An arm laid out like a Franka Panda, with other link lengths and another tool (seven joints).
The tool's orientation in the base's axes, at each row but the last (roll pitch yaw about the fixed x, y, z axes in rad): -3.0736, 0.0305, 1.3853; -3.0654, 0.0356, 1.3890; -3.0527, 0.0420, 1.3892; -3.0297, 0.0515, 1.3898; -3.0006, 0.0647, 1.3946
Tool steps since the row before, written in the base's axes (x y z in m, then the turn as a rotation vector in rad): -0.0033, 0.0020, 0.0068, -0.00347, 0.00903, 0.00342; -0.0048, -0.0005, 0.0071, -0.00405, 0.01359, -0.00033; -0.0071, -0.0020, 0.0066, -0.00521, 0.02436, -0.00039; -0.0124, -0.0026, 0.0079, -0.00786, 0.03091, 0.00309; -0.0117, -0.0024, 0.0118, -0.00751, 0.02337, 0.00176
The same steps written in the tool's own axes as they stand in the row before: 0.0011, -0.0041, -0.0066, 0.00813, -0.00531, -0.00332; -0.0016, -0.0052, -0.0067, 0.01264, -0.00643, 0.00037; -0.0035, -0.0072, -0.0058, 0.02301, -0.00954, 0.00027; -0.0052, -0.0125, -0.0063, 0.02879, -0.01372, -0.00307; -0.0052, -0.0126, -0.0098, 0.02153, -0.01182, -0.00151
